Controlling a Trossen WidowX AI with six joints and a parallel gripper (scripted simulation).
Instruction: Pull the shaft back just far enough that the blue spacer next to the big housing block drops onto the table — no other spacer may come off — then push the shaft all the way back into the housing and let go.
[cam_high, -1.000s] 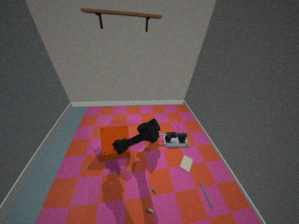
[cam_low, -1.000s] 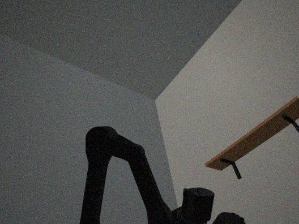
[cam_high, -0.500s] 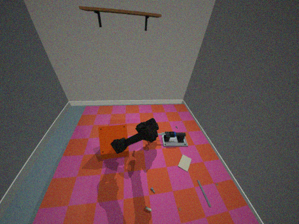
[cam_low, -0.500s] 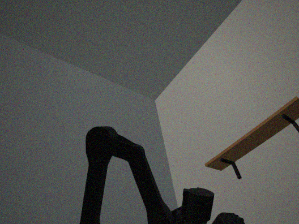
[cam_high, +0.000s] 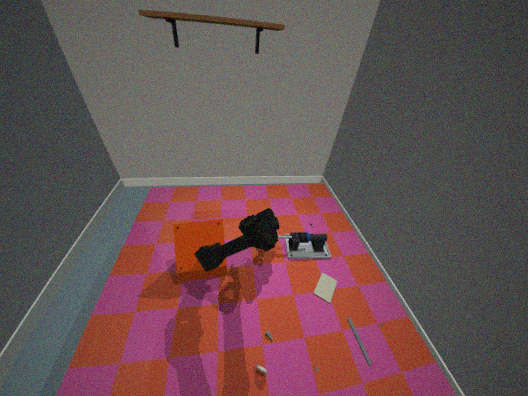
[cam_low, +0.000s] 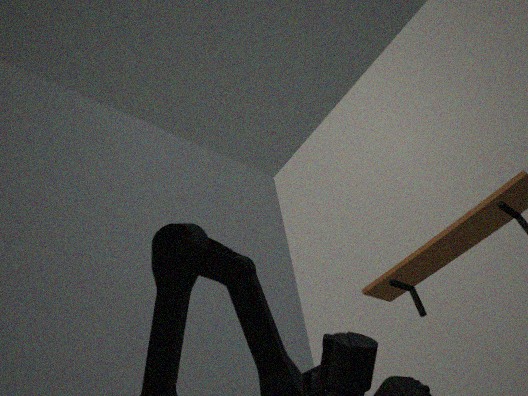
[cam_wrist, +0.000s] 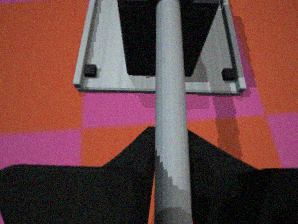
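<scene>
Right now the grey shaft is 60 mm ahead of my gripper tip, 10 mm to the right of it and 20 mm above it. The rest, counted from my gripper tip: blue spacer 150 mm ahead, 20 mm to the right, 20 mm above; fixture 180 mm ahead, 20 mm to the right, 10 mm below; cream card 190 mm ahead, 250 mm to the right, 50 mm below.
</scene>
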